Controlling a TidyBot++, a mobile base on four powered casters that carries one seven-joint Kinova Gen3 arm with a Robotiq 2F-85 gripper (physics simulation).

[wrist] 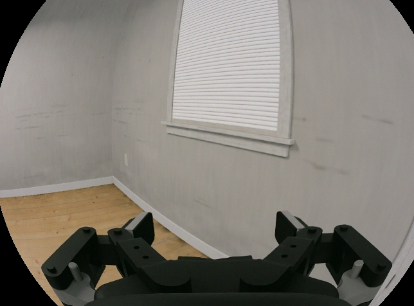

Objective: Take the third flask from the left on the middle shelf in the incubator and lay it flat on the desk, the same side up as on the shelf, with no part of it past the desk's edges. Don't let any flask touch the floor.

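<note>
My gripper (214, 226) is open, its two fingers wide apart at the bottom of the wrist view, with no object between them. Behind the fingers show the wall and a strip of wooden floor. The incubator, its flasks and the desk do not show in this view.
A window with white blinds (227, 65) and a pale sill (227, 137) is in the grey wall ahead. The wall corner is at the left, with a small outlet plate (126, 159) beside it. A white baseboard (55, 188) edges the wooden floor (65, 215). A pale upright edge shows at the lower right.
</note>
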